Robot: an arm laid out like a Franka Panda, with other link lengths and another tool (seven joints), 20 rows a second.
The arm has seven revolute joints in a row. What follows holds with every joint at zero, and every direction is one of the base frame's.
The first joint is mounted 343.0 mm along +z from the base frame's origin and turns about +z.
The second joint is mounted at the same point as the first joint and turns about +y.
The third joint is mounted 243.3 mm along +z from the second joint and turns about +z.
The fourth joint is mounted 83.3 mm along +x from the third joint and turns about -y.
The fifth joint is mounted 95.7 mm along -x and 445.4 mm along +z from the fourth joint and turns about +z.
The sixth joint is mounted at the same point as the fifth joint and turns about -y.
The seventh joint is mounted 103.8 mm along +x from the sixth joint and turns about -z.
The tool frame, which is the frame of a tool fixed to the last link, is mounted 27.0 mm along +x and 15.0 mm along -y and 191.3 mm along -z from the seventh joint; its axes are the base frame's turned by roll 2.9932, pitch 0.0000 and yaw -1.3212 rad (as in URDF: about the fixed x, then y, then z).
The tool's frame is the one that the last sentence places.
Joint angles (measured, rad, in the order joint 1, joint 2, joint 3, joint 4, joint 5, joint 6, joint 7), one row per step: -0.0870 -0.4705 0.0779 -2.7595 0.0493 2.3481 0.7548; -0.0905 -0.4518 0.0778 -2.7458 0.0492 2.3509 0.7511; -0.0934 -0.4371 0.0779 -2.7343 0.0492 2.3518 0.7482; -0.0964 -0.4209 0.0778 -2.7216 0.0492 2.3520 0.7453; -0.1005 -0.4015 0.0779 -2.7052 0.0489 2.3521 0.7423; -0.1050 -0.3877 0.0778 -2.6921 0.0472 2.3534 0.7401; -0.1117 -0.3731 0.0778 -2.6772 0.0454 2.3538 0.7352; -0.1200 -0.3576 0.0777 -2.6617 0.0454 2.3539 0.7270; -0.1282 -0.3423 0.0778 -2.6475 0.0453 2.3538 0.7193; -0.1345 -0.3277 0.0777 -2.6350 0.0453 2.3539 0.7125; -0.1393 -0.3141 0.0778 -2.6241 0.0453 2.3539 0.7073; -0.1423 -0.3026 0.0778 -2.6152 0.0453 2.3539 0.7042; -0.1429 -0.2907 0.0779 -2.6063 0.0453 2.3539 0.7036; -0.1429 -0.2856 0.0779 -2.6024 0.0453 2.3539 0.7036; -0.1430 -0.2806 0.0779 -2.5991 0.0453 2.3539 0.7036; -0.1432 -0.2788 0.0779 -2.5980 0.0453 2.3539 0.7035
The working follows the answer.
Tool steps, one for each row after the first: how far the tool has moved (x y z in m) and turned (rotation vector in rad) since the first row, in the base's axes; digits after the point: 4 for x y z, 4 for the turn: 0.0032 -0.0014 -0.0016 0.0010 0.0021 0.0006; 0.0058 -0.0024 -0.0028 0.0019 0.0044 0.0011; 0.0086 -0.0036 -0.0042 0.0030 0.0076 0.0013; 0.0123 -0.0052 -0.0053 0.0040 0.0105 0.0010; 0.0157 -0.0073 -0.0053 0.0036 0.0099 0.0001; 0.0195 -0.0105 -0.0049 0.0031 0.0092 0.0000; 0.0233 -0.0145 -0.0047 0.0038 0.0090 0.0002; 0.0266 -0.0184 -0.0052 0.0045 0.0100 0.0002; 0.0293 -0.0214 -0.0063 0.0054 0.0119 0.0009; 0.0316 -0.0237 -0.0077 0.0063 0.0145 0.0017; 0.0334 -0.0251 -0.0091 0.0072 0.0170 0.0020; 0.0352 -0.0252 -0.0108 0.0082 0.0199 0.0023; 0.0360 -0.0251 -0.0115 0.0087 0.0210 0.0024; 0.0366 -0.0251 -0.0124 0.0092 0.0227 0.0024; 0.0368 -0.0252 -0.0128 0.0093 0.0234 0.0023
Tool pose at each row, in the base's axes (x y z in m, rotation vector in rad; rounded; the steps above come from the unrounded poses): 0.4849 -0.0404 0.1917 1.5181 -2.7212 -0.1563; 0.4881 -0.0418 0.1901 1.5181 -2.7194 -0.1592; 0.4907 -0.0429 0.1889 1.5178 -2.7176 -0.1620; 0.4934 -0.0440 0.1875 1.5168 -2.7153 -0.1658; 0.4971 -0.0456 0.1864 1.5153 -2.7137 -0.1693; 0.5005 -0.0478 0.1864 1.5143 -2.7147 -0.1684; 0.5044 -0.0510 0.1869 1.5143 -2.7152 -0.1671; 0.5082 -0.0549 0.1870 1.5149 -2.7154 -0.1680; 0.5115 -0.0588 0.1865 1.5145 -2.7148 -0.1697; 0.5142 -0.0619 0.1854 1.5148 -2.7131 -0.1722; 0.5165 -0.0641 0.1840 1.5147 -2.7108 -0.1753; 0.5183 -0.0655 0.1826 1.5141 -2.7090 -0.1783; 0.5201 -0.0656 0.1809 1.5133 -2.7068 -0.1818; 0.5209 -0.0656 0.1803 1.5130 -2.7060 -0.1832; 0.5215 -0.0656 0.1793 1.5122 -2.7049 -0.1851; 0.5216 -0.0657 0.1789 1.5118 -2.7045 -0.1858

